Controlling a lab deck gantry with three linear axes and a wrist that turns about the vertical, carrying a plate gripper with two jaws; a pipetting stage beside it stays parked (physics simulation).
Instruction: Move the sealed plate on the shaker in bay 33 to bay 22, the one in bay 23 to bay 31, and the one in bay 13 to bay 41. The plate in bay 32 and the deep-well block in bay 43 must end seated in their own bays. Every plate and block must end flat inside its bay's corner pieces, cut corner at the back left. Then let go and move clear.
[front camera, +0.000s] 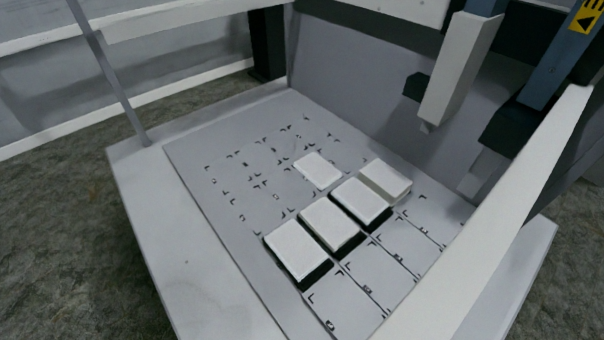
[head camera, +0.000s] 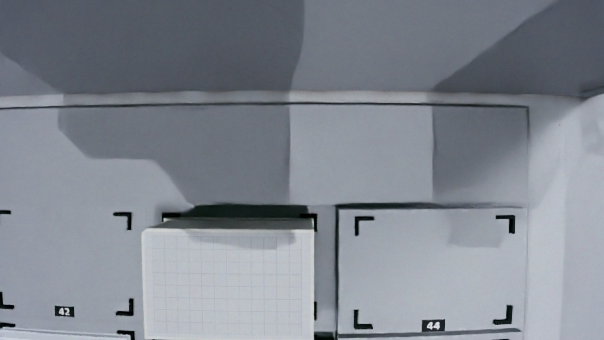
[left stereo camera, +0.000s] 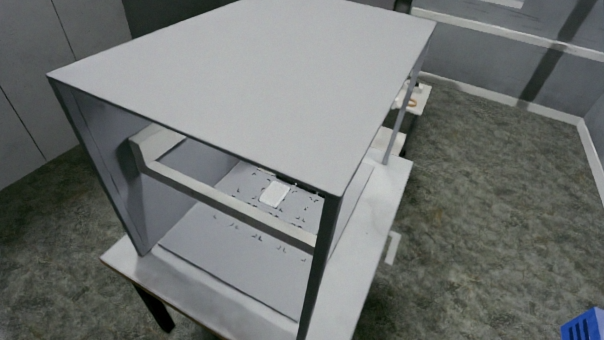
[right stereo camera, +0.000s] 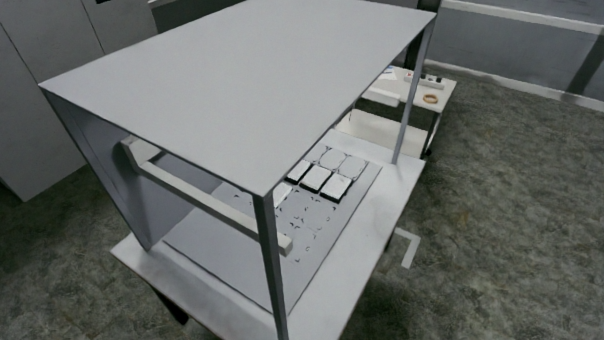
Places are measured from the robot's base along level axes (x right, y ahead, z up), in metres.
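Where they show: gripper, between the fingertips: (front camera: 475, 180); robot's base, origin of its link: (front camera: 206, 168) (left stereo camera: 304, 261) (right stereo camera: 297, 261).
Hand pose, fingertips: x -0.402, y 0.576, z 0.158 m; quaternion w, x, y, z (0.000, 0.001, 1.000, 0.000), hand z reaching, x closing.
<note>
Each offset is from my fingertips to the top centre of the thing. "pt": to the spot under its first point.
In the front view, three white sealed plates sit on black shakers: bay 13 {pt dy -0.173, dx +0.361, dz -0.121 m} (front camera: 297, 250) (right stereo camera: 336, 187), bay 23 {pt dy -0.171, dx +0.260, dz -0.121 m} (front camera: 331, 225) (right stereo camera: 316, 178) and bay 33 {pt dy -0.174, dx +0.154, dz -0.121 m} (front camera: 360, 201) (right stereo camera: 299, 171). The bay 32 plate {dy -0.348, dx +0.145, dz -0.143 m} (front camera: 317, 170) (left stereo camera: 274, 194) (right stereo camera: 282, 194) lies flat on the deck. The taller off-white deep-well block {dy -0.184, dx +0.038, dz -0.116 m} (front camera: 386, 179) (head camera: 230, 285) stands in bay 43 behind the bay 33 shaker. Part of my gripper (front camera: 477, 172) shows at the right of the front view, beyond the block and high; the white beam hides the rest, so its opening cannot be told.
Bay 42 {pt dy -0.345, dx +0.037, dz -0.158 m} (head camera: 65, 260) and bay 44 {pt dy -0.024, dx +0.037, dz -0.143 m} (head camera: 430, 270) flank the block. A white column (front camera: 460, 70) with a small tip hangs near the back wall (front camera: 350, 75). A white beam (front camera: 505, 210) crosses the front view. A thin post (front camera: 117, 85) stands at the deck's left edge.
</note>
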